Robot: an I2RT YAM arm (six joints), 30 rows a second.
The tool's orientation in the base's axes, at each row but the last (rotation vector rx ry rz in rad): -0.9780 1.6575 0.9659; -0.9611 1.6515 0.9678; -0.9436 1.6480 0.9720; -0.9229 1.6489 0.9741; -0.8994 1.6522 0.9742; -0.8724 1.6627 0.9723; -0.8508 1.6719 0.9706; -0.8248 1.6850 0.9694; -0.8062 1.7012 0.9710; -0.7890 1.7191 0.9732; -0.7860 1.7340 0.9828; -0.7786 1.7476 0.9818; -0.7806 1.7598 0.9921
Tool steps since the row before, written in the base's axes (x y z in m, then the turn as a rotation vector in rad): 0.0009 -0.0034 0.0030 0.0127 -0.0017 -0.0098; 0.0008 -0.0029 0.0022 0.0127 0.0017 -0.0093; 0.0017 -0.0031 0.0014 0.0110 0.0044 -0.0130; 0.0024 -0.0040 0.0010 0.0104 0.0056 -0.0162; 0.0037 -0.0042 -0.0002 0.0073 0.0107 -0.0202; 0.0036 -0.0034 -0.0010 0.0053 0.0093 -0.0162; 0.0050 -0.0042 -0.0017 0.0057 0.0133 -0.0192; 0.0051 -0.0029 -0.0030 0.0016 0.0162 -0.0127; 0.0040 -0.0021 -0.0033 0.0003 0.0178 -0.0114; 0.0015 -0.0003 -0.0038 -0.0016 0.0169 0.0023; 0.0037 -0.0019 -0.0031 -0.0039 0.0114 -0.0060; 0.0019 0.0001 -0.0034 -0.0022 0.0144 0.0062; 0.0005 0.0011 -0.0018 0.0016 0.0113 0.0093
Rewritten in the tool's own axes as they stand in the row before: -0.0025 -0.0016 -0.0035 0.0068 -0.0138 0.0049; -0.0019 -0.0015 -0.0029 0.0058 -0.0124 0.0079; -0.0013 -0.0025 -0.0025 0.0093 -0.0105 0.0106; -0.0010 -0.0036 -0.0030 0.0124 -0.0100 0.0121; -0.0003 -0.0051 -0.0024 0.0165 -0.0059 0.0164; 0.0004 -0.0048 -0.0015 0.0133 -0.0039 0.0136; 0.0007 -0.0066 -0.0014 0.0157 -0.0032 0.0179; 0.0016 -0.0064 0.0001 0.0104 0.0031 0.0176; 0.0021 -0.0052 0.0005 0.0094 0.0053 0.0182; 0.0031 -0.0024 0.0012 -0.0028 0.0099 0.0137; 0.0018 -0.0048 0.0006 0.0061 0.0070 0.0097; 0.0025 -0.0025 0.0017 -0.0061 0.0104 0.0103; 0.0014 -0.0004 0.0016 -0.0101 0.0066 0.0084
